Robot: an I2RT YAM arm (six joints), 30 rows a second.
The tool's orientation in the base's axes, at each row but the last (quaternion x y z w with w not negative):
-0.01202 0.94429 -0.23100 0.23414
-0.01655 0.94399 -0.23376 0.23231
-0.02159 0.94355 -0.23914 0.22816
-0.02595 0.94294 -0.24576 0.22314
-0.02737 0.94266 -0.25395 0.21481
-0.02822 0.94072 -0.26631 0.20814
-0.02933 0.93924 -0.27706 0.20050
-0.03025 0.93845 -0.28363 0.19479
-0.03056 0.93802 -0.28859 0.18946
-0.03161 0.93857 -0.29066 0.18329
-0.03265 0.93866 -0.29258 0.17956
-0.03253 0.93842 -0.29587 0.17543
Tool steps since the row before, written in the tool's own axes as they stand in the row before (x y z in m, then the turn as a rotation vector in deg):
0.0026 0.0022 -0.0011 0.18 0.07 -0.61
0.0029 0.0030 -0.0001 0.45 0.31 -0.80
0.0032 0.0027 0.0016 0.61 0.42 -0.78
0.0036 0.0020 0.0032 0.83 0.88 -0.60
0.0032 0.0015 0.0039 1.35 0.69 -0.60
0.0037 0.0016 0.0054 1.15 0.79 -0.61
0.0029 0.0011 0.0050 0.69 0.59 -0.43
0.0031 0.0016 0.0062 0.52 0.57 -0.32
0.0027 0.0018 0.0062 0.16 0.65 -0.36
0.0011 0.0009 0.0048 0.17 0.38 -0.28
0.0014 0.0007 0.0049 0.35 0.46 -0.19
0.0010 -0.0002 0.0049 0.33 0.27 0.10
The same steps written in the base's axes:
-0.0026 0.0021 -0.0012 -0.43 0.30 0.37
-0.0024 0.0023 -0.0025 -0.73 0.56 0.29
-0.0020 0.0012 -0.0038 -0.86 0.62 0.16
-0.0017 -0.0003 -0.0049 -0.95 0.91 -0.29
-0.0012 -0.0010 -0.0050 -1.44 0.66 -0.40
-0.0011 -0.0019 -0.0064 -1.25 0.79 -0.37
-0.0006 -0.0021 -0.0055 -0.77 0.60 -0.23
-0.0004 -0.0024 -0.0067 -0.57 0.56 -0.25
-0.0001 -0.0022 -0.0066 -0.25 0.70 -0.14
0.0008 -0.0020 -0.0045 -0.24 0.44 -0.05
0.0005 -0.0023 -0.0046 -0.37 0.42 -0.22
0.0008 -0.0030 -0.0039 -0.26 0.11 -0.33

